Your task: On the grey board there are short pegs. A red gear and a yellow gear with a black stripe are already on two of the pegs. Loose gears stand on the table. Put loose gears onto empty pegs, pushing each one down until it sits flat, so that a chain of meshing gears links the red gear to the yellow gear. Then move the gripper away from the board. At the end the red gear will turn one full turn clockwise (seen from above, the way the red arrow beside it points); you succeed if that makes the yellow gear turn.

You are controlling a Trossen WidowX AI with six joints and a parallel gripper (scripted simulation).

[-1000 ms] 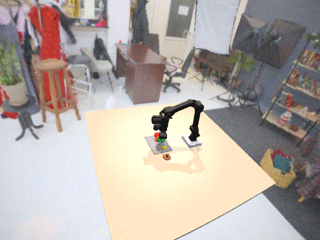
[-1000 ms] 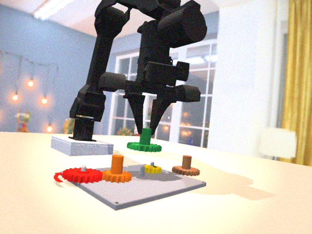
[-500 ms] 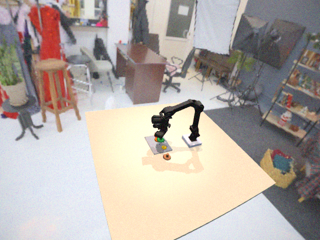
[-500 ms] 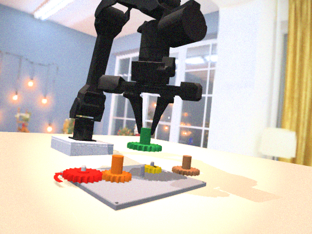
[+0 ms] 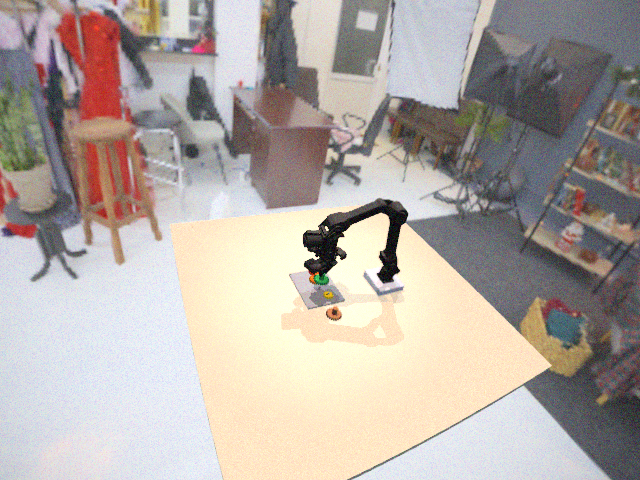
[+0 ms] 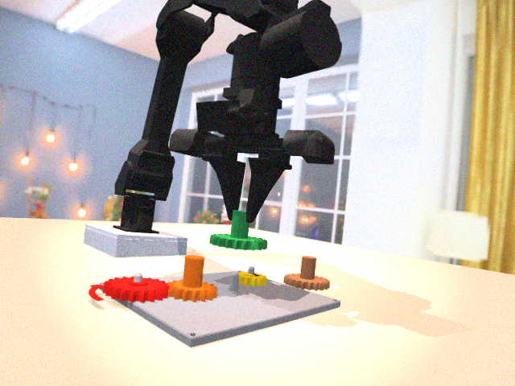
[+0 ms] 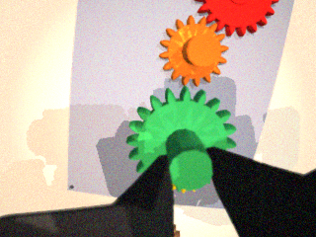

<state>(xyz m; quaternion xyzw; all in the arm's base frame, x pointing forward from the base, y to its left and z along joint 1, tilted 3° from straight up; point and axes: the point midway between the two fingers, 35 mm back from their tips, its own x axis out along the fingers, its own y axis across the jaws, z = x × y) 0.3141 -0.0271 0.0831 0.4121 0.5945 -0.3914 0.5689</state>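
Right now the yellow gear is 2 cm behind my gripper tip, 5 cm to the left of it and 7 cm below it. The rest, counted from my gripper tip: orange gear 6 cm to the right, 6 cm below; green gear 1 cm below; red gear 3 cm behind, 11 cm to the right, 7 cm below.
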